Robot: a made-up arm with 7 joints.
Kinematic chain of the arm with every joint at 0, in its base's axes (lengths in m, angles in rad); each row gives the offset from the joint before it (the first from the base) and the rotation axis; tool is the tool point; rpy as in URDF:
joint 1: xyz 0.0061 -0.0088 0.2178 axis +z
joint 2: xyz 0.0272 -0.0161 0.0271 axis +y
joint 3: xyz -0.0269 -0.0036 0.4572 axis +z
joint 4: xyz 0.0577 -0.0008 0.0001 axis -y
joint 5: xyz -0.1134 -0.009 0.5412 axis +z
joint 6: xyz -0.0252 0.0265 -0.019 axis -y
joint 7: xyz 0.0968 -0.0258 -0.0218 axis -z
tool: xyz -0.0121 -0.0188 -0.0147 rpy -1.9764 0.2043 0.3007
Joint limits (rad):
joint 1: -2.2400..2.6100
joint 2: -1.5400..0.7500
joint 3: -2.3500..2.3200
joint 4: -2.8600..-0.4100
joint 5: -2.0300..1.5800
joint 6: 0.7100..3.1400
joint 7: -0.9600..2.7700
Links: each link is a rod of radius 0.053 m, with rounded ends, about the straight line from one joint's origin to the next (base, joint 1, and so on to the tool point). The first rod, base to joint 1, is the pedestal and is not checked.
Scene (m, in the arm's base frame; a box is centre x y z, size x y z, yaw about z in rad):
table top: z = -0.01
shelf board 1: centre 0 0.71 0.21 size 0.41 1.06 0.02 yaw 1.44
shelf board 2: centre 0 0.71 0.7 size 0.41 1.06 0.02 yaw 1.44
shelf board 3: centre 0 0.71 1.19 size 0.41 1.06 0.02 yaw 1.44
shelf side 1: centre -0.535 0.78 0.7 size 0.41 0.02 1 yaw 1.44
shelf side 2: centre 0.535 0.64 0.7 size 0.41 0.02 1 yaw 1.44
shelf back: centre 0.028 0.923 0.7 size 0.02 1.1 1 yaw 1.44
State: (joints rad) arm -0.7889 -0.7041 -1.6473 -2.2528 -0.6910 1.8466 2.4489
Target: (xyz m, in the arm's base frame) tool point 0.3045 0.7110 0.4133
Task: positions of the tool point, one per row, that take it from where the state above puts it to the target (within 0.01 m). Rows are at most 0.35 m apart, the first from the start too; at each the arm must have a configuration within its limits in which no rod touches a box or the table.
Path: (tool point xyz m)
1: -0.2452 -0.5458 0.3920
2: 0.0640 -0.5454 0.4427
3: 0.3107 -0.3891 0.4709
4: 0.4279 -0.1419 0.4745
5: 0.3969 0.1099 0.4542
6: 0.2490 0.2888 0.4133
7: 0.2789 0.3833 0.4480
8: 0.2998 0.4895 0.4599
9: 0.3087 0.6009 0.4483
10: 0.3045 0.7110 0.4133

